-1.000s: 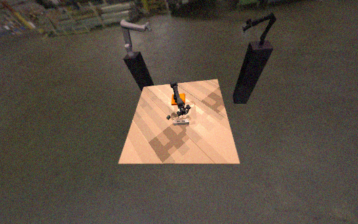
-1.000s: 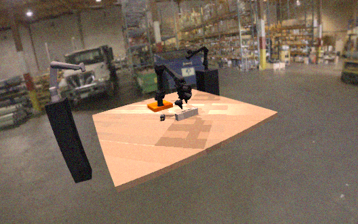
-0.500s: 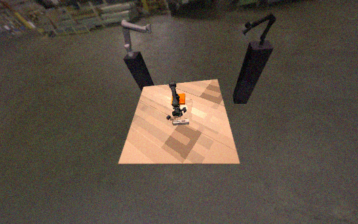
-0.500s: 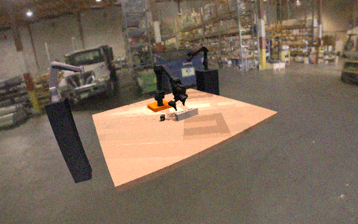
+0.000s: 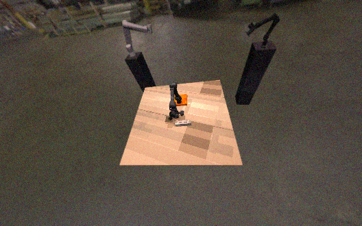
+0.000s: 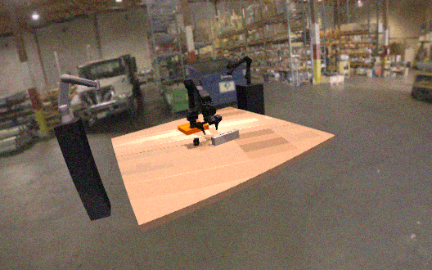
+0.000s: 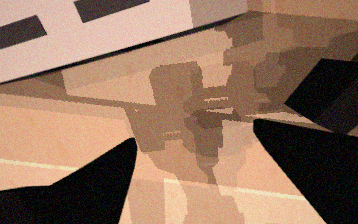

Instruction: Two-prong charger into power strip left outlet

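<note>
My gripper tip is 2 cm short of the black two-prong charger, 13 cm to the left of it and 3 cm above it.
</note>
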